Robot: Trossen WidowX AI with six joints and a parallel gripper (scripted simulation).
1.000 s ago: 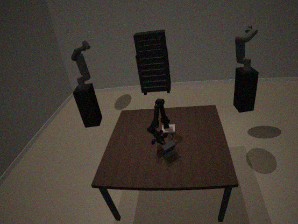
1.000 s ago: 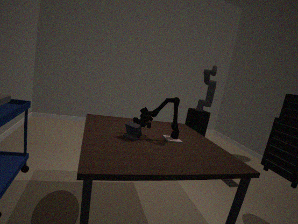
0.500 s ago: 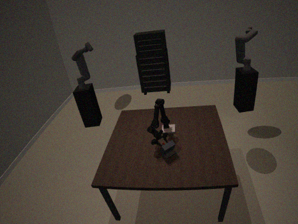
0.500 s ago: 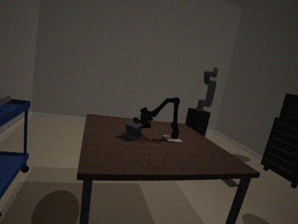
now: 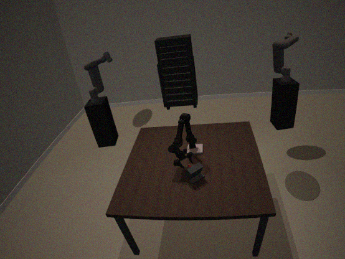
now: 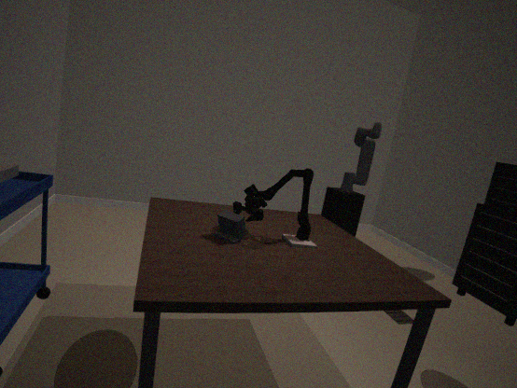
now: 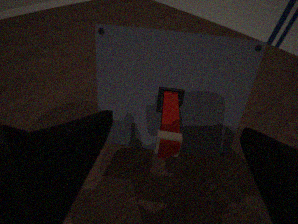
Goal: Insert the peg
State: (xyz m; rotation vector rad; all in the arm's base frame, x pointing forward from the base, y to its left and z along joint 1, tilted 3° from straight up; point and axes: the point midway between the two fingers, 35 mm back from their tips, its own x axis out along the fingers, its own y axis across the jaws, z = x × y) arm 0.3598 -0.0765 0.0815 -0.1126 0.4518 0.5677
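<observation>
Now: the red peg 1 cm to the left of my gripper tip and 1 cm below it. Also, from my gripper tip: grey sloped panel block (5 cm ahead, 4 cm to the left, 2 cm below).
</observation>
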